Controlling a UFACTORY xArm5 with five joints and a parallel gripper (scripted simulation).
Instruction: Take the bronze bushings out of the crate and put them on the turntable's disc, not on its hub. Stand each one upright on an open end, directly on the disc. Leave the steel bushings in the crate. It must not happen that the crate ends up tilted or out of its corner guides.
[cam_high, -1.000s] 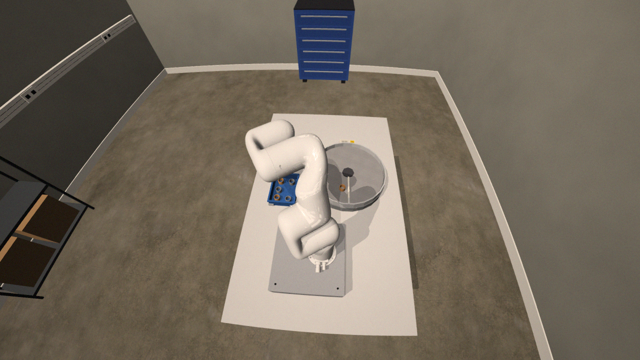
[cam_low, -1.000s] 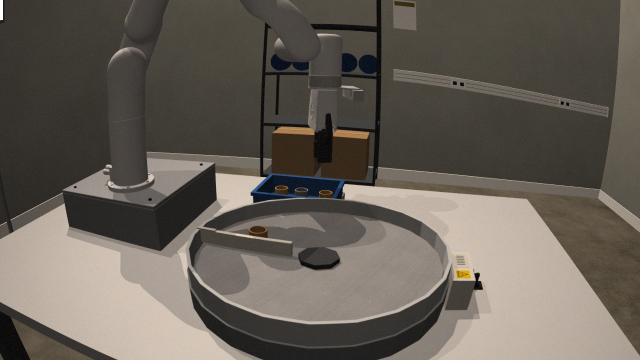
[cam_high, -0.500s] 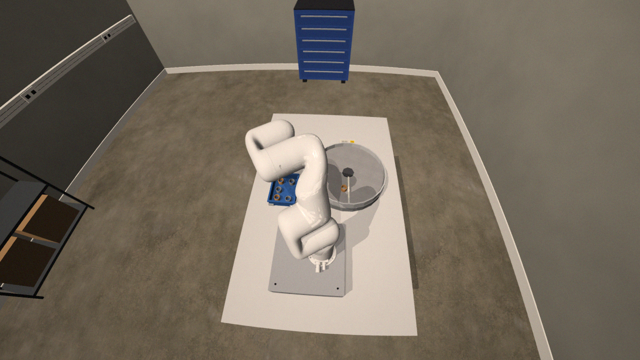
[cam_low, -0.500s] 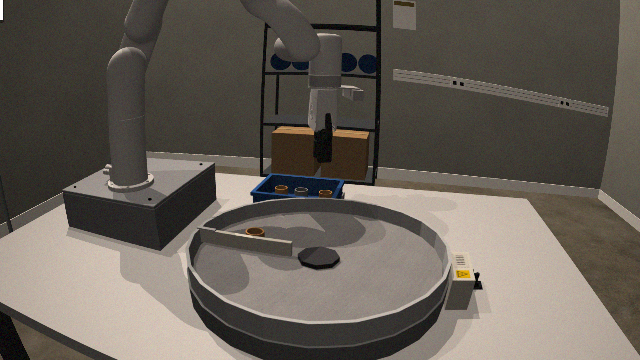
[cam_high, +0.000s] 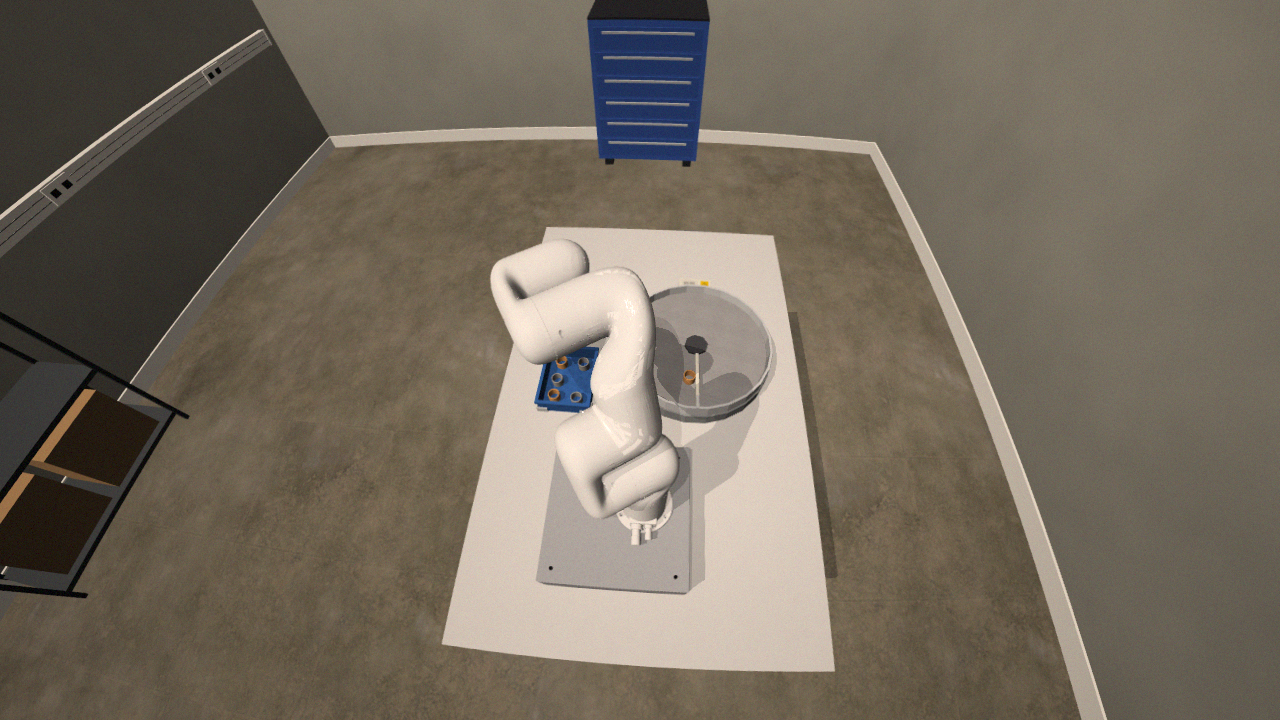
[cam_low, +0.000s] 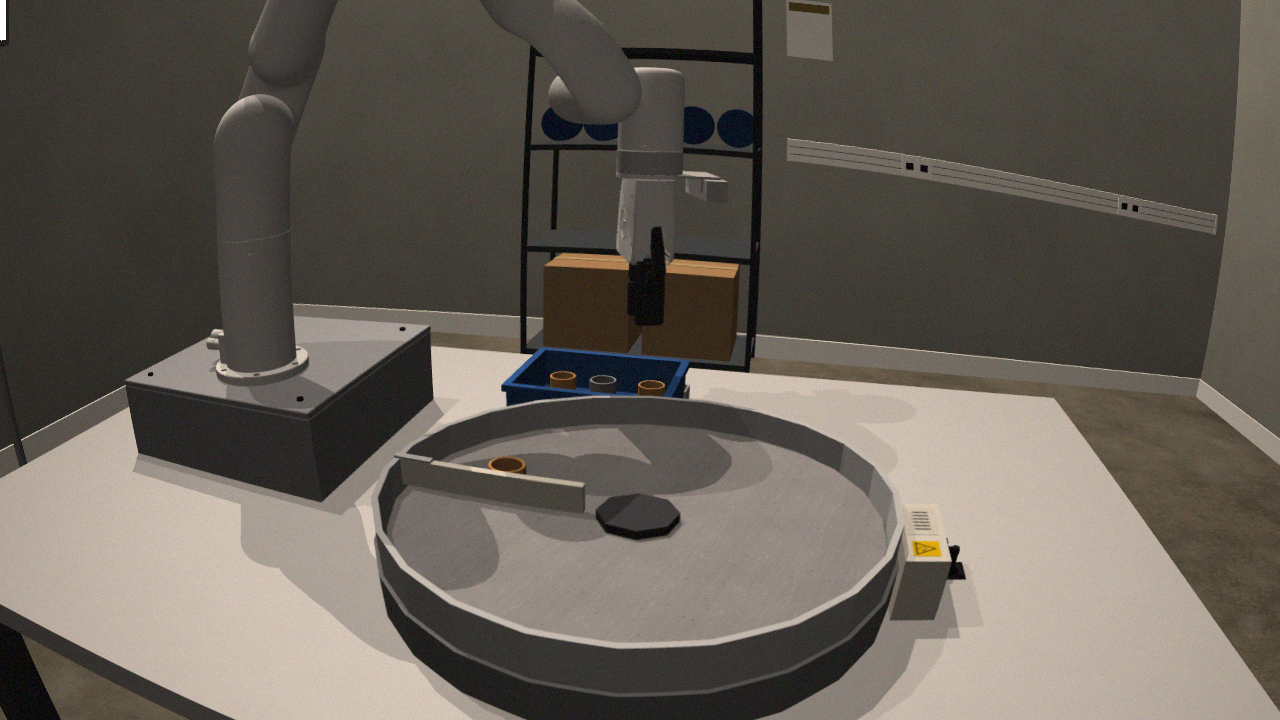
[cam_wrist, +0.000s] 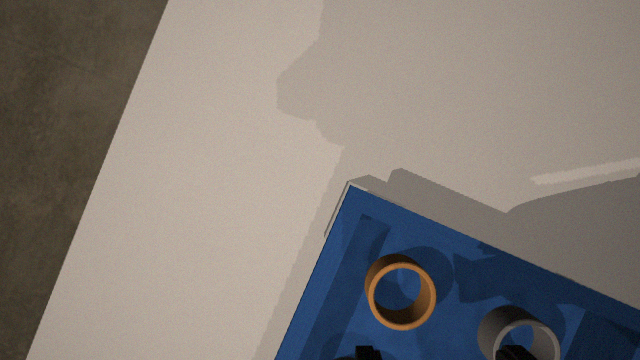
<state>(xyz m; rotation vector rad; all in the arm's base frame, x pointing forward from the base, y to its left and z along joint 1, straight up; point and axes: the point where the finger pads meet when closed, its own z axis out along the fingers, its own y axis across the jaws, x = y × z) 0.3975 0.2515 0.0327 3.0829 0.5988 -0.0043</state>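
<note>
My gripper is now 100 mm above the blue crate, 50 mm past it and 30 mm to the left of it. Round my hand: turntable disc (380 mm to the right, 80 mm below, 60 mm ahead).
</note>
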